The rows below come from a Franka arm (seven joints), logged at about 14 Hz.
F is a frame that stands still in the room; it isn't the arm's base.
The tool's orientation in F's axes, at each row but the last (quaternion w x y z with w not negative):
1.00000 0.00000 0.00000 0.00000
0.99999 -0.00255 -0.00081 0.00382
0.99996 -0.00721 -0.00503 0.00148
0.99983 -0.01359 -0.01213 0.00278
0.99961 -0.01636 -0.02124 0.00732
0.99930 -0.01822 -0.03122 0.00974
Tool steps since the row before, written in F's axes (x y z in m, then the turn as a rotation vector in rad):
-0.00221 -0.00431 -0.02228 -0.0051 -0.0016 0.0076
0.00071 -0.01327 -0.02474 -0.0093 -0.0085 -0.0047
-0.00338 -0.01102 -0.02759 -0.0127 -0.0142 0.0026
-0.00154 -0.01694 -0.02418 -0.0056 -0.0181 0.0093
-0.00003 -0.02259 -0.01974 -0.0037 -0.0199 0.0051
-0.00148 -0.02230 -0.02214 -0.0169 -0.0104 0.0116
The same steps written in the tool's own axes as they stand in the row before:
-0.00221 -0.00431 -0.02228 -0.0051 -0.0016 0.0076
0.00057 -0.01315 -0.02481 -0.0094 -0.0084 -0.0047
-0.00369 -0.01061 -0.02771 -0.0127 -0.0142 0.0025
-0.00222 -0.01627 -0.02459 -0.0055 -0.0183 0.0089
-0.00121 -0.02192 -0.02044 -0.0038 -0.0200 0.0046
-0.00331 -0.02143 -0.02279 -0.0164 -0.0105 0.0123

